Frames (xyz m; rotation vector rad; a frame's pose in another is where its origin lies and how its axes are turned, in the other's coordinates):
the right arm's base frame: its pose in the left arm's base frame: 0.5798 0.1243 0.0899 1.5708 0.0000 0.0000
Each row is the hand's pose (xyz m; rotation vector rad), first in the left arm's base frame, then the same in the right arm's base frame.
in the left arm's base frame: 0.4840 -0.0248 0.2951 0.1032 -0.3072 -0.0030
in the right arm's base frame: -0.0958 0.2052 0.1491 -1.4543 -0.2401 0.2354
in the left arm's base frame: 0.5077 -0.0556 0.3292 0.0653 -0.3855 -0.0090
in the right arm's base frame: -0.0721 0.2393 0.1799 -1.4845 -0.3067 0.2928
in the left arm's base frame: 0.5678 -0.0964 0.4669 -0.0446 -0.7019 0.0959
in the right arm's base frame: -0.0120 0.3770 0.2207 -1.5429 -0.4770 0.6280
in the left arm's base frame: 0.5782 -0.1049 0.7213 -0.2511 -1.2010 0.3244
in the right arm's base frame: -0.0016 0.6314 0.2292 -1.5871 -0.7044 1.2257
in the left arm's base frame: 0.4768 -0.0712 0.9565 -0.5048 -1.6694 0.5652
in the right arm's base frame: -0.1030 0.8666 0.1955 -1.5713 -0.9081 1.8378
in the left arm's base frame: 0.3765 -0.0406 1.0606 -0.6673 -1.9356 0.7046
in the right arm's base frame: -0.2033 0.9707 0.1649 -1.5149 -1.0263 2.2011
